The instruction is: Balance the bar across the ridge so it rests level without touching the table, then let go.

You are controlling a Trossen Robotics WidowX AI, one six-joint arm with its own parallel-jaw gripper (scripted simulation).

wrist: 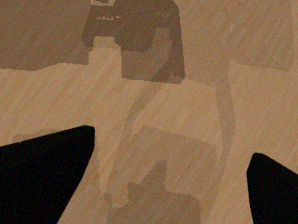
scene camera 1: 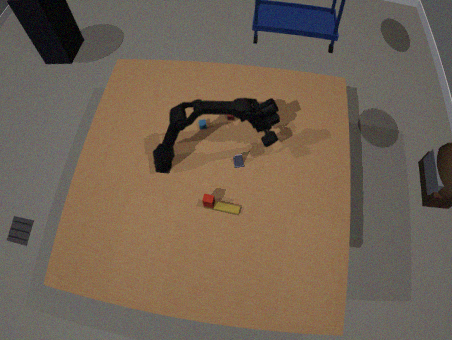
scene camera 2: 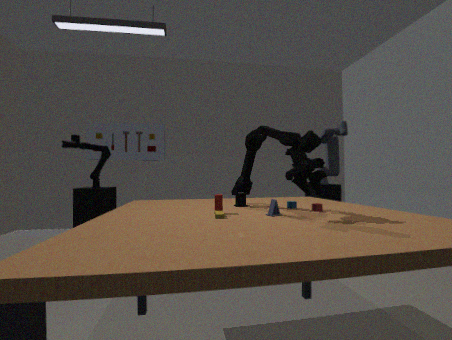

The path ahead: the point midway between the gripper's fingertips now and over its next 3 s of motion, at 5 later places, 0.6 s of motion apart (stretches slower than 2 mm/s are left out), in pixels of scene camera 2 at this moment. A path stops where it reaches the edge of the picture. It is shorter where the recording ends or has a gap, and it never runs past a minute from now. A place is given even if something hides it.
The gripper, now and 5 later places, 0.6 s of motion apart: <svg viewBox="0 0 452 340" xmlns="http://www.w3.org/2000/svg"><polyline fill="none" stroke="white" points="314,195 280,192 247,188 223,184 218,192 218,208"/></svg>
